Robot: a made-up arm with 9 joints. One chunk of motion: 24 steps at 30 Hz.
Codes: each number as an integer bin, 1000 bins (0 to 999) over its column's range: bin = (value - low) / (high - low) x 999, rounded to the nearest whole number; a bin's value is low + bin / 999 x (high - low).
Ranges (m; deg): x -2.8..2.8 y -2.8..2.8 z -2.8..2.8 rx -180..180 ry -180..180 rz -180..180
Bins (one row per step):
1: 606 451 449 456 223 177
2: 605 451 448 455 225 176
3: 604 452 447 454 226 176
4: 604 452 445 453 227 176
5: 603 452 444 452 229 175
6: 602 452 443 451 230 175
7: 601 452 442 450 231 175
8: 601 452 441 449 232 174
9: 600 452 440 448 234 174
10: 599 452 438 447 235 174
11: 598 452 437 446 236 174
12: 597 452 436 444 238 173
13: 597 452 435 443 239 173
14: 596 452 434 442 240 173
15: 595 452 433 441 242 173
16: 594 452 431 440 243 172
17: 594 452 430 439 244 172
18: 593 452 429 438 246 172
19: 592 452 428 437 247 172
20: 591 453 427 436 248 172
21: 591 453 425 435 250 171
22: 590 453 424 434 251 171
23: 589 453 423 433 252 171
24: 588 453 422 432 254 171
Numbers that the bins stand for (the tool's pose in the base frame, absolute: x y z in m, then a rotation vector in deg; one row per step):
1: 0.5970 -0.2719 -0.2831 -15.68 -99.64 -116.22
2: 0.5914 -0.2719 -0.2887 -16.04 -98.92 -116.58
3: 0.5858 -0.2663 -0.2943 -16.40 -98.56 -116.58
4: 0.5858 -0.2663 -0.3055 -16.76 -98.20 -116.58
5: 0.5802 -0.2663 -0.3111 -17.12 -97.48 -116.94
6: 0.5746 -0.2663 -0.3167 -17.48 -97.12 -116.94
7: 0.5690 -0.2663 -0.3223 -17.84 -96.76 -116.94
8: 0.5690 -0.2663 -0.3279 -18.20 -96.40 -117.30
9: 0.5634 -0.2663 -0.3335 -18.56 -95.68 -117.30
10: 0.5578 -0.2663 -0.3447 -18.92 -95.32 -117.30
11: 0.5522 -0.2663 -0.3504 -19.28 -94.95 -117.30
12: 0.5465 -0.2663 -0.3560 -20.00 -94.23 -117.66
13: 0.5465 -0.2663 -0.3616 -20.36 -93.87 -117.66
14: 0.5409 -0.2663 -0.3672 -20.72 -93.51 -117.66
15: 0.5353 -0.2663 -0.3728 -21.08 -92.79 -117.66
16: 0.5297 -0.2663 -0.3840 -21.44 -92.43 -118.02
17: 0.5297 -0.2663 -0.3896 -21.80 -92.07 -118.02
18: 0.5241 -0.2663 -0.3952 -22.16 -91.35 -118.02
19: 0.5185 -0.2663 -0.4008 -22.52 -90.99 -118.02
20: 0.5129 -0.2607 -0.4064 -22.88 -90.63 -118.02
21: 0.5129 -0.2607 -0.4176 -23.24 -89.91 -118.38
22: 0.5073 -0.2607 -0.4232 -23.60 -89.55 -118.38
23: 0.5017 -0.2607 -0.4288 -23.96 -89.19 -118.38
24: 0.4961 -0.2607 -0.4344 -24.32 -88.47 -118.38

